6 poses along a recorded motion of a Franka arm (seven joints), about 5.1 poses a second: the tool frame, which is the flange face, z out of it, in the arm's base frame.
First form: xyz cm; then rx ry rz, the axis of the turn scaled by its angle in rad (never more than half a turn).
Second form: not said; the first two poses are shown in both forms.
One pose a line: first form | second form
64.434 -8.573 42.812 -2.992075 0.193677 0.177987 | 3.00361 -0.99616 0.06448 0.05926 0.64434 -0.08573 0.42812
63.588 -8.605 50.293 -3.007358 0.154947 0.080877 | 3.01243 -0.99832 0.05144 0.02685 0.63588 -0.08605 0.50293
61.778 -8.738 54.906 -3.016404 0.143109 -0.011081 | 3.01982 -0.99887 0.04739 -0.00367 0.61778 -0.08738 0.54906
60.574 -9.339 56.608 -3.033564 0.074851 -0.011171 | 3.03451 -0.99969 0.02467 -0.00368 0.60574 -0.09339 0.56608
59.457 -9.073 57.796 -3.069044 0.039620 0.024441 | 3.06940 -0.99988 0.01291 0.00796 0.59457 -0.09073 0.57796
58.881 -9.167 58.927 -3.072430 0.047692 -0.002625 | 3.07280 -0.99988 0.01552 -0.00085 0.58881 -0.09167 0.58927
